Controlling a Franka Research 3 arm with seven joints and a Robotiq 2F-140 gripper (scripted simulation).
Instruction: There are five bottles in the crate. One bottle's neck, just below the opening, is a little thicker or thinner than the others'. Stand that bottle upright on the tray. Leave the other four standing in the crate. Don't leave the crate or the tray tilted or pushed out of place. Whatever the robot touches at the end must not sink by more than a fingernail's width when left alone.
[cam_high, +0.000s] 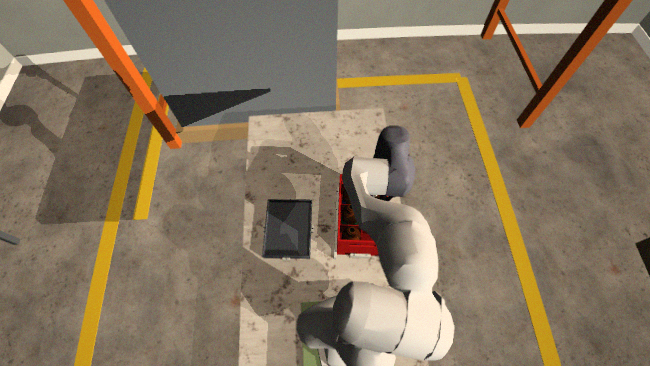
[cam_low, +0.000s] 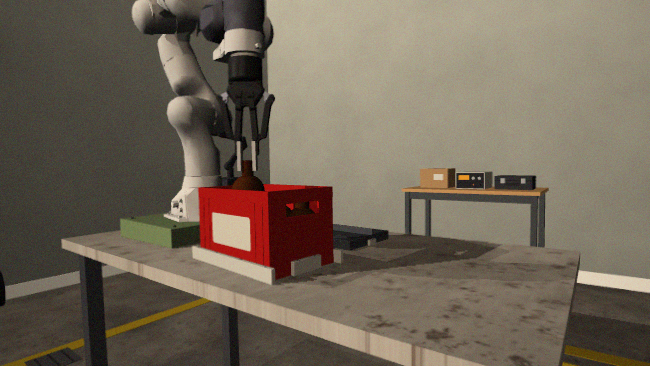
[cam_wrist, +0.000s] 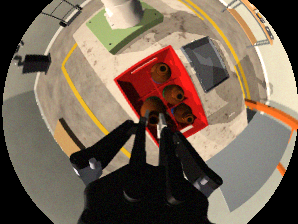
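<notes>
Right now the brown bottle is 90 mm below my hand. Also, from my hand: dark tray: 10 mm behind, 340 mm to the left, 230 mm below; then red crate: 40 mm to the left, 160 mm below.
</notes>
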